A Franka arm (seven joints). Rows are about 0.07 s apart.
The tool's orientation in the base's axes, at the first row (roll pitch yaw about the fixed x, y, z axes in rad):
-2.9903 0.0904 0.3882
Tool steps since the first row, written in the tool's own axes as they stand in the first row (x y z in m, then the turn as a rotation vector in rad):
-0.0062 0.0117 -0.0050 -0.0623 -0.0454 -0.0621
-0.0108 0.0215 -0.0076 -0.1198 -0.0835 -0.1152
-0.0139 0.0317 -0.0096 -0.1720 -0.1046 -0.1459
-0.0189 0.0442 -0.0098 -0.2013 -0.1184 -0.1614
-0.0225 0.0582 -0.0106 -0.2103 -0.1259 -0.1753
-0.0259 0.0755 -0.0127 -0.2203 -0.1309 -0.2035
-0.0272 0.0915 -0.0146 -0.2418 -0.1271 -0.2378
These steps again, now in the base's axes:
-0.0008 -0.0136 0.0037 -0.0652 0.0117 0.0736
-0.0011 -0.0247 0.0052 -0.1245 0.0195 0.1368
0.0000 -0.0354 0.0059 -0.1760 0.0160 0.1749
-0.0001 -0.0488 0.0047 -0.2058 0.0160 0.1948
0.0018 -0.0632 0.0037 -0.2149 0.0180 0.2105
0.0052 -0.0806 0.0035 -0.2220 0.0159 0.2399
0.0101 -0.0960 0.0031 -0.2356 0.0007 0.2750

